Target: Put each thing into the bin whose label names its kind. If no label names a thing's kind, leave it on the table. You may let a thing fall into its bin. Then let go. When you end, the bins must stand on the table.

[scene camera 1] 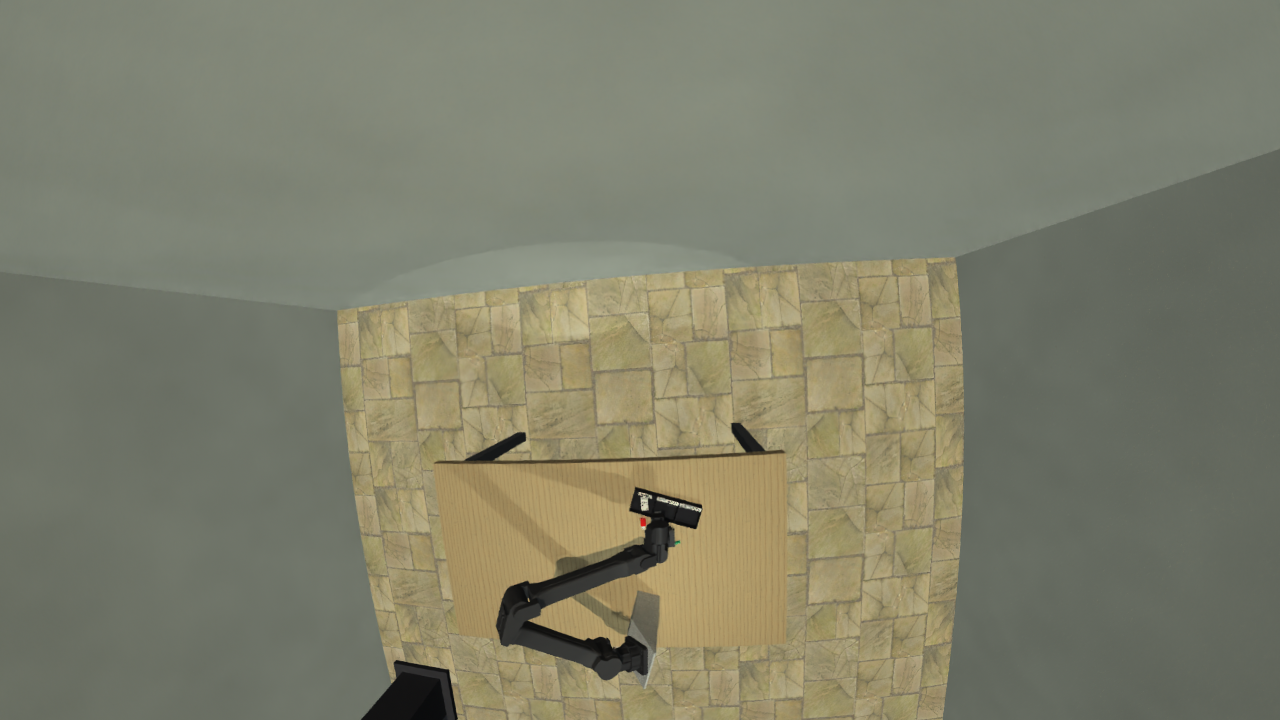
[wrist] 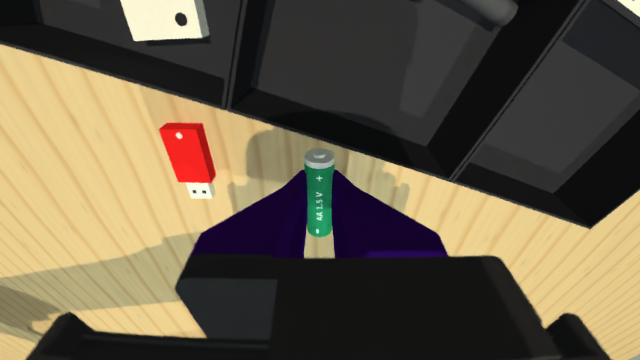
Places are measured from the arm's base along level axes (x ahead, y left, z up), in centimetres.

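Pixels of known places: gripper, between the fingertips: (wrist: 319, 180); arm's base, origin of its link: (scene camera 1: 637, 654).
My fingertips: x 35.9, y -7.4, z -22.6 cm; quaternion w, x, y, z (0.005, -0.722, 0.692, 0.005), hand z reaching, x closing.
Note:
For each thing: its top centre in the pictures, then the offset to it from my fingertips. "*": a spot on its surface instead. Level surfaces: height alone.
- green AA battery, centre of its top: (wrist: 319, 203) dx -0.5, dy +0.0, dz +1.3 cm
- red USB stick, centre of its top: (wrist: 189, 168) (scene camera 1: 643, 524) dx +0.8, dy +6.5, dz +0.6 cm
- small green thing, centre of its top: (scene camera 1: 674, 544) dx -7.0, dy -5.0, dz +0.9 cm
- white block with a black dot, a spot on its surface: (wrist: 162, 20) * dx +7.2, dy +5.6, dz +1.2 cm
- dark grey cylinder, a spot on its surface: (wrist: 492, 10) * dx +8.0, dy -5.2, dz +1.3 cm
- wooden table, height of its surface: dz -0.2 cm
My gripper (wrist: 319, 180) is shut on a green AA battery (wrist: 319, 205), which lies lengthwise between the two dark purple fingers, close to the near wall of the bins. In the scene view the fingers are hidden under the wrist. A red USB stick (wrist: 188, 155) (scene camera 1: 642, 522) lies on the table to the left of the fingers. A small green thing (scene camera 1: 677, 542) shows at the right side of the wrist in the scene view. The black bins (scene camera 1: 671, 516) (wrist: 150, 71) stand in a joined row on the table; their labels are too small to read.
A white block with a black dot (wrist: 162, 20) lies in the left compartment. A dark grey cylinder (wrist: 492, 10) shows in the middle compartment. The arm reaches over the wooden table (scene camera 1: 537, 501) from a grey plate (scene camera 1: 645, 613) at its front edge. A black object (scene camera 1: 418, 694) stands at lower left.

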